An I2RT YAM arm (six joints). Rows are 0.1 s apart.
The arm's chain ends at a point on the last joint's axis. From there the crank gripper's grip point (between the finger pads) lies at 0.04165 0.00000 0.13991 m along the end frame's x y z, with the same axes.
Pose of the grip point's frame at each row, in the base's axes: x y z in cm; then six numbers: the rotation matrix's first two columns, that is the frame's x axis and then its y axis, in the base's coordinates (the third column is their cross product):
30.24 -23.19 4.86 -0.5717 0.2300 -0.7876 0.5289 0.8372 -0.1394
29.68 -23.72 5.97 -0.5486 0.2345 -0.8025 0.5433 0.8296 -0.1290
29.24 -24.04 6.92 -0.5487 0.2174 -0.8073 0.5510 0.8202 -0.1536
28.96 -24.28 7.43 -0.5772 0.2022 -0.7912 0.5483 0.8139 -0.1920
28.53 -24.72 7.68 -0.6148 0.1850 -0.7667 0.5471 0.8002 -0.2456
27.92 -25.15 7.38 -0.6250 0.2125 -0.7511 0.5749 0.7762 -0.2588
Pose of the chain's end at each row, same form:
23.84 -17.20 16.54 -0.5717 0.2300 -0.7876 0.5289 0.8372 -0.1394
23.07 -17.61 17.46 -0.5486 0.2345 -0.8025 0.5433 0.8296 -0.1290
22.73 -17.54 18.25 -0.5487 0.2174 -0.8073 0.5510 0.8202 -0.1536
22.90 -17.50 18.85 -0.5772 0.2022 -0.7912 0.5483 0.8139 -0.1920
23.14 -17.51 19.17 -0.6148 0.1850 -0.7667 0.5471 0.8002 -0.2456
23.14 -17.73 19.00 -0.6250 0.2125 -0.7511 0.5749 0.7762 -0.2588

